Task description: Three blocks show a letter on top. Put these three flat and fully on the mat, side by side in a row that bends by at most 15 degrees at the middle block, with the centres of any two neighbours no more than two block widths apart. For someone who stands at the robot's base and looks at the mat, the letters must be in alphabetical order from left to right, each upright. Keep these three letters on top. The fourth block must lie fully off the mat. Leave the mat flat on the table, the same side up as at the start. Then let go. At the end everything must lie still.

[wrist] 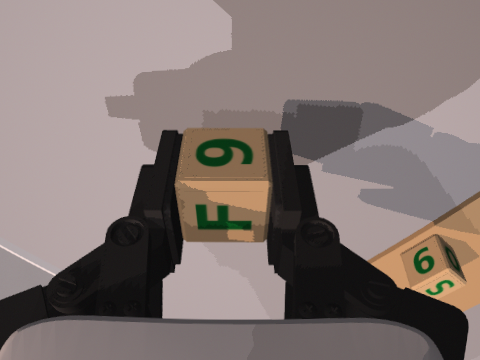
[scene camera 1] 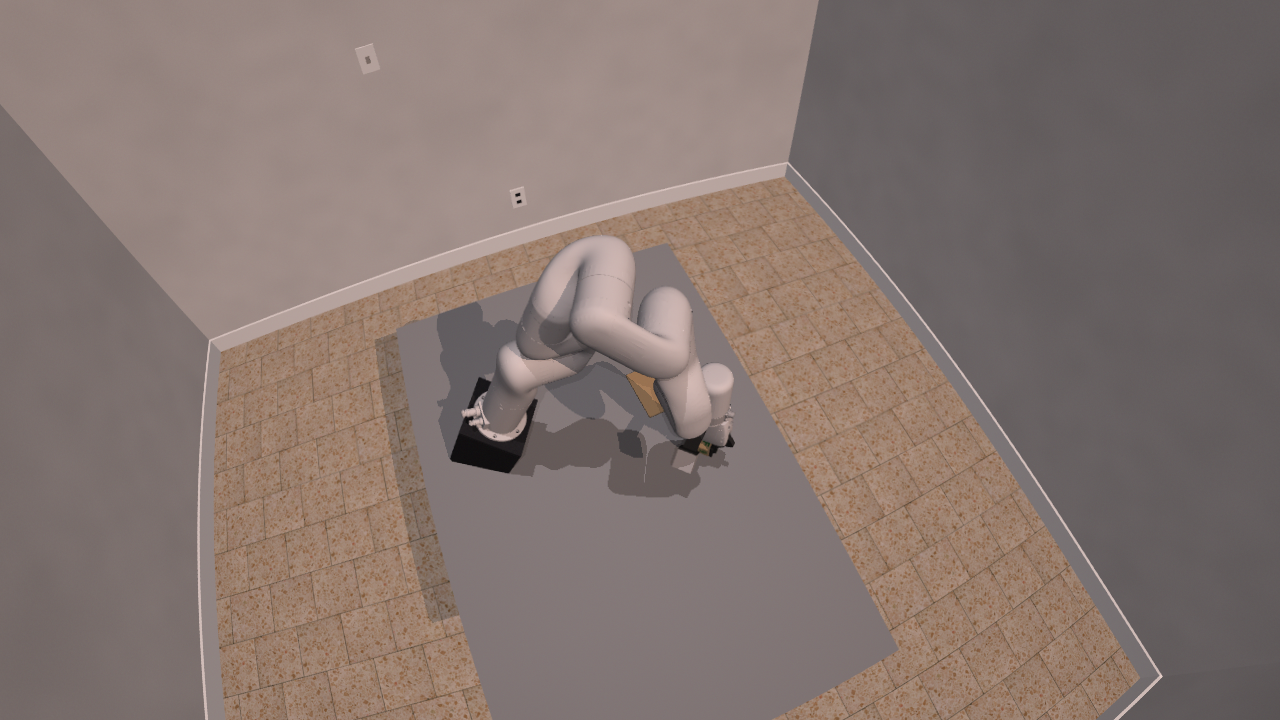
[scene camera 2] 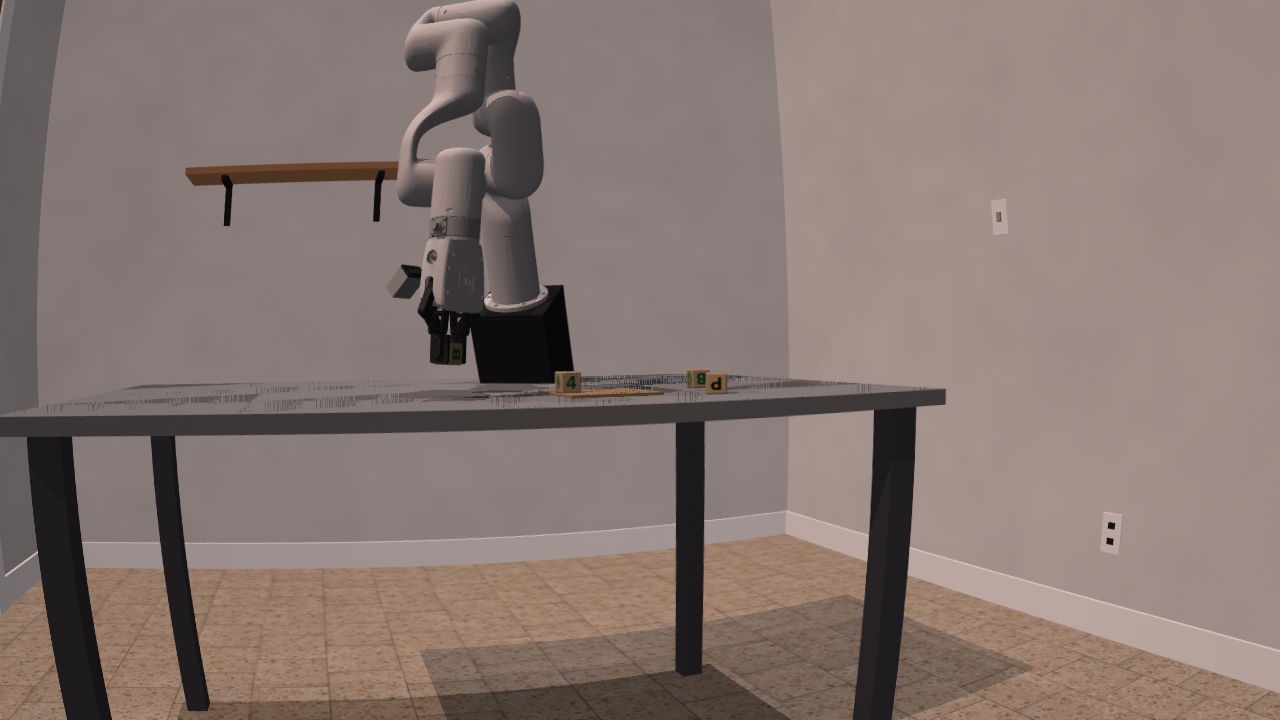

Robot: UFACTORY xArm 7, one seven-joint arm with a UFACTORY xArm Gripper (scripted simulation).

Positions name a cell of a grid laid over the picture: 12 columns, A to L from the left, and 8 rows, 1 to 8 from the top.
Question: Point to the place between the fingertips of the gripper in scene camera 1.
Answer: G5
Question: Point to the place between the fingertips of the gripper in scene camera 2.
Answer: E5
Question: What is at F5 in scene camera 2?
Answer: A mat.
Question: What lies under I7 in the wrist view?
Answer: The gripper.
